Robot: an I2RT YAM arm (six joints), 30 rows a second.
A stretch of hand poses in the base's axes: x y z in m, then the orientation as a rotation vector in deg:
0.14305, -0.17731, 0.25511, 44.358, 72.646, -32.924
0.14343, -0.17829, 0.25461, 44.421, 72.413, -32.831
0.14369, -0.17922, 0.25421, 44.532, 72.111, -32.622
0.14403, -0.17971, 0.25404, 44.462, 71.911, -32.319
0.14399, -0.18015, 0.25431, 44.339, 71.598, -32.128
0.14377, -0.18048, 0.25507, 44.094, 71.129, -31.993
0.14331, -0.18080, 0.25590, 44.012, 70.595, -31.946
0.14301, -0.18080, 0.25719, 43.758, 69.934, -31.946
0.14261, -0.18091, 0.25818, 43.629, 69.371, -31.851
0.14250, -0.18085, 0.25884, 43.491, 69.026, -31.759
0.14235, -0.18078, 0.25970, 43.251, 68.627, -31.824
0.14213, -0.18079, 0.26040, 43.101, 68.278, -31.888
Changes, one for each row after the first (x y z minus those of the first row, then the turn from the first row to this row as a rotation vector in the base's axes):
0.00038, -0.00098, -0.00050, -0.001, -0.246, -0.021
0.00064, -0.00191, -0.00090, 0.059, -0.604, -0.006
0.00098, -0.00240, -0.00107, 0.069, -0.897, 0.198
0.00094, -0.00284, -0.00080, -0.051, -1.237, 0.334
0.00072, -0.00317, -0.00004, -0.342, -1.678, 0.470
0.00026, -0.00349, 0.00079, -0.579, -2.152, 0.438
-0.00004, -0.00349, 0.00208, -1.009, -2.701, 0.447
-0.00044, -0.00360, 0.00307, -1.270, -3.216, 0.467
-0.00055, -0.00354, 0.00373, -1.456, -3.541, 0.537
-0.00070, -0.00347, 0.00459, -1.808, -3.838, 0.547
-0.00092, -0.00348, 0.00529, -2.076, -4.099, 0.516

